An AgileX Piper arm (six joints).
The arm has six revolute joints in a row. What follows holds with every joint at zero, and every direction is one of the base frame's.
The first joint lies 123 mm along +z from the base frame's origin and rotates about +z.
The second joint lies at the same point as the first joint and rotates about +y.
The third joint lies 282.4 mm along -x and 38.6 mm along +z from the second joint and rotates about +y.
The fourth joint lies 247.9 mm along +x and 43.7 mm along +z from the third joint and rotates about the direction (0.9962, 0, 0.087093).
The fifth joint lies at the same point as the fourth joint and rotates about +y.
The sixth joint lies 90.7 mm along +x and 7.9 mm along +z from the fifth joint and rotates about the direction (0.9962, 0, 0.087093).
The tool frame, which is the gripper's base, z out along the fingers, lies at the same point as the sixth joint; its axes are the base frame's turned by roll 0, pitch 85 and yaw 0 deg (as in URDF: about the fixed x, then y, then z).
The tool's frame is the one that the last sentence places.
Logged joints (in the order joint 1, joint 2, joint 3, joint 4, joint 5, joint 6), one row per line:
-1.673, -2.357, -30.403, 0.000, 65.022, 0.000
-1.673, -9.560, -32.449, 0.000, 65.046, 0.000
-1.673, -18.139, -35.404, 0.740, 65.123, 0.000
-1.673, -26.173, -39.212, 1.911, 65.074, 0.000
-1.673, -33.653, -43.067, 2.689, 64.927, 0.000
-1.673, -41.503, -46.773, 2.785, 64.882, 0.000
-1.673, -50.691, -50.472, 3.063, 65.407, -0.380
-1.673, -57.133, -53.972, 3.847, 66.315, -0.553
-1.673, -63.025, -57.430, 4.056, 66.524, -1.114
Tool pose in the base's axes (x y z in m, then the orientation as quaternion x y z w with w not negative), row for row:
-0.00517, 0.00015, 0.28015, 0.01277, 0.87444, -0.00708, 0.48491
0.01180, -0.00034, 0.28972, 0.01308, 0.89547, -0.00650, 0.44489
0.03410, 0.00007, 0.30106, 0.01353, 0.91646, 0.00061, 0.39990
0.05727, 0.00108, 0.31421, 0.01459, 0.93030, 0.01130, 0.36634
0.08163, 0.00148, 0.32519, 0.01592, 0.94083, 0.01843, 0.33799
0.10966, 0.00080, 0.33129, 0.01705, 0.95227, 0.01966, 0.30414
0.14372, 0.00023, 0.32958, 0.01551, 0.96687, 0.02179, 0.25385
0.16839, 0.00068, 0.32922, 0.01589, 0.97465, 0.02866, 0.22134
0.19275, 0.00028, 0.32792, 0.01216, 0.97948, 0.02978, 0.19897
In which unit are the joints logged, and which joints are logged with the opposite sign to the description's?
The joints are logged in degrees. Opposite sign: joint 2.
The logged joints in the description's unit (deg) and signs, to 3 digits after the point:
-1.673, 2.357, -30.403, 0.000, 65.022, 0.000
-1.673, 9.560, -32.449, 0.000, 65.046, 0.000
-1.673, 18.139, -35.404, 0.740, 65.123, 0.000
-1.673, 26.173, -39.212, 1.911, 65.074, 0.000
-1.673, 33.653, -43.067, 2.689, 64.927, 0.000
-1.673, 41.503, -46.773, 2.785, 64.882, 0.000
-1.673, 50.691, -50.472, 3.063, 65.407, -0.380
-1.673, 57.133, -53.972, 3.847, 66.315, -0.553
-1.673, 63.025, -57.430, 4.056, 66.524, -1.114

